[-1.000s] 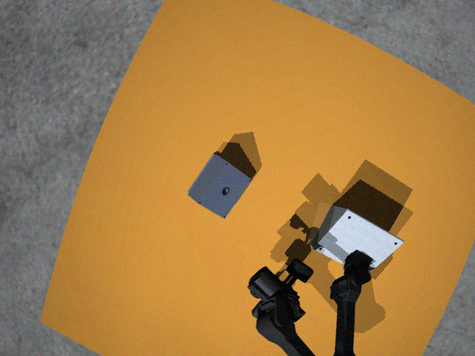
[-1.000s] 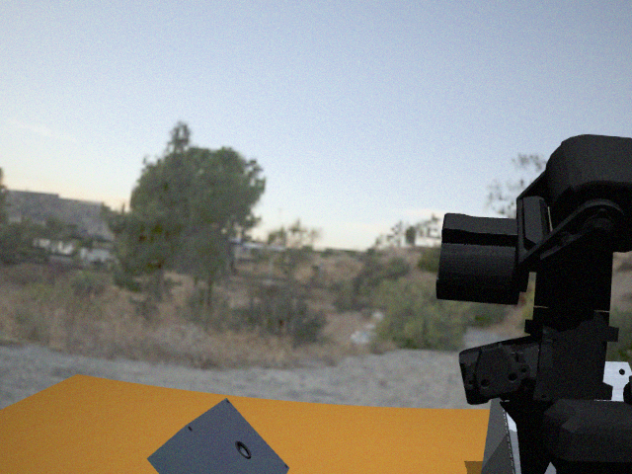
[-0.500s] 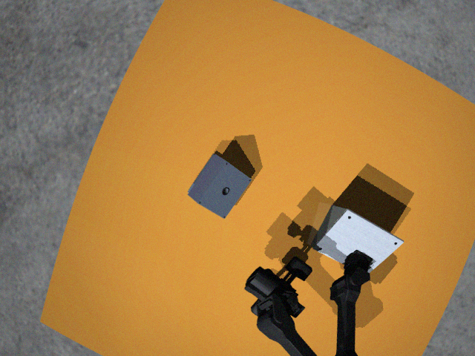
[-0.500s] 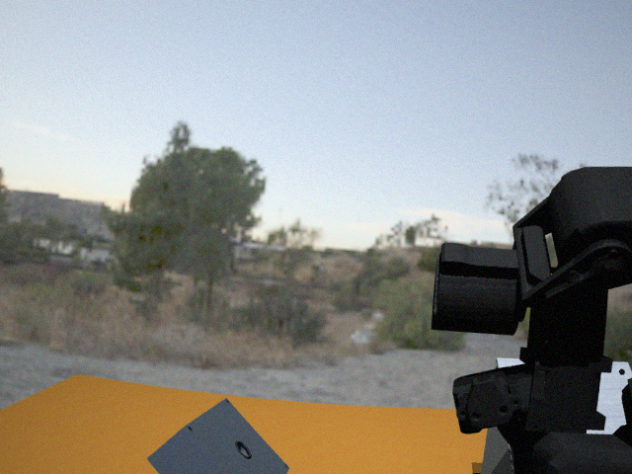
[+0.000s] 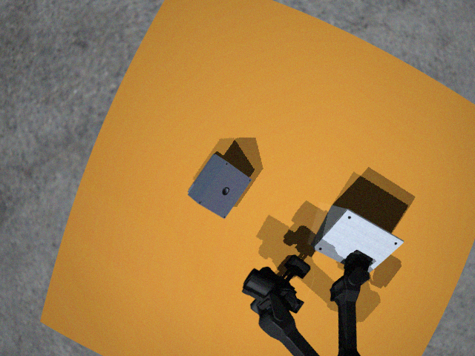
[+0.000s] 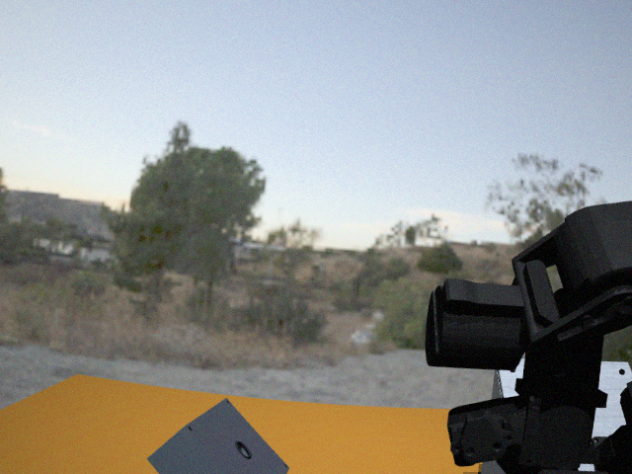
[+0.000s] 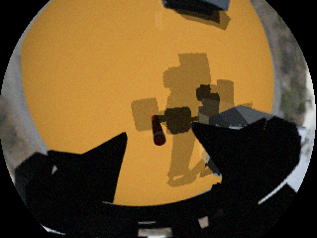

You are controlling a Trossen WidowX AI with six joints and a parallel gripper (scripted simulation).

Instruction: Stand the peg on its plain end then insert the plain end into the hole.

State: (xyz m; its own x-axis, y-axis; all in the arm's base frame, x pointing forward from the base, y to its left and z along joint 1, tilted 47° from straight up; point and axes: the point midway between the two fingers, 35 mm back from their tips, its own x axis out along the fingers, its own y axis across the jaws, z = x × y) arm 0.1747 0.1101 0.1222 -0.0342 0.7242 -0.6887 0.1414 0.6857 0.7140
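The red peg is 1 cm below my gripper tip. Also, from my gripper tip: grey sloped panel (27 cm ahead, 15 cm to the right, 1 cm above).
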